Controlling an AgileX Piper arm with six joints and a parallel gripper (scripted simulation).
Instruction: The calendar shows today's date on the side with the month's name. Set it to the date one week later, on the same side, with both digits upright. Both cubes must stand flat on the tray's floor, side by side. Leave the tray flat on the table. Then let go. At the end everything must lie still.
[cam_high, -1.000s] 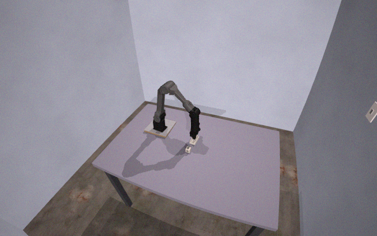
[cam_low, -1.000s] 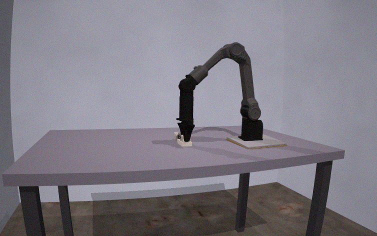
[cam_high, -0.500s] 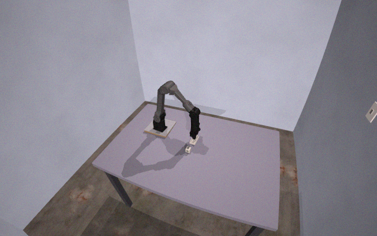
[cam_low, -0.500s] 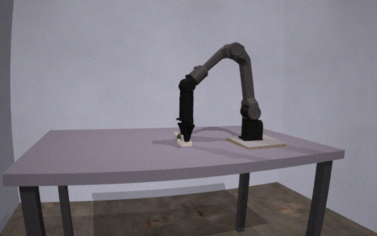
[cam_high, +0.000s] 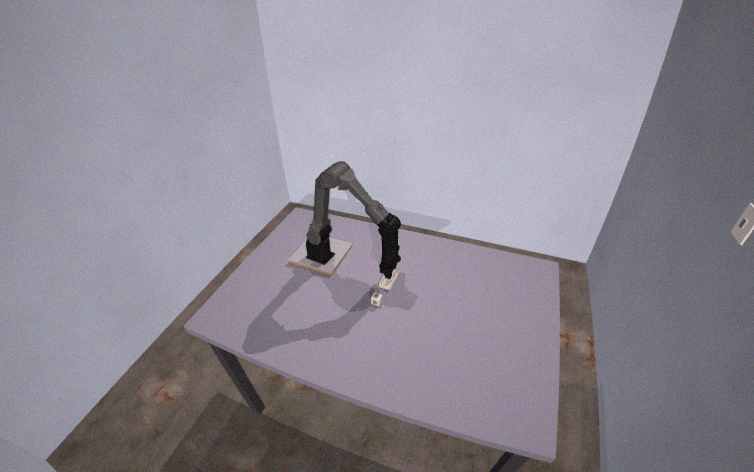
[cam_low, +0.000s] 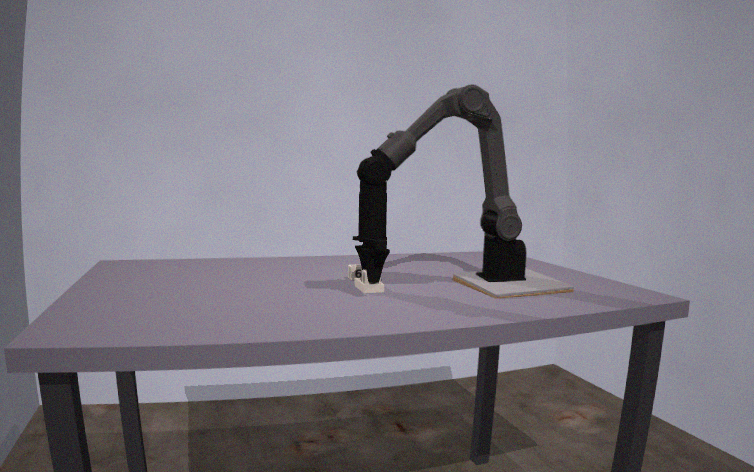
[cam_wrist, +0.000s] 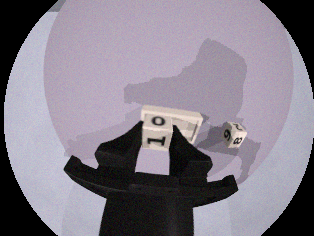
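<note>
Right now my hand is 2 cm to the left of the tray and 2 cm above it. From my hand the other things lie so: cream cube (1 cm ahead, 13 cm to the right, 1 cm below).
</note>
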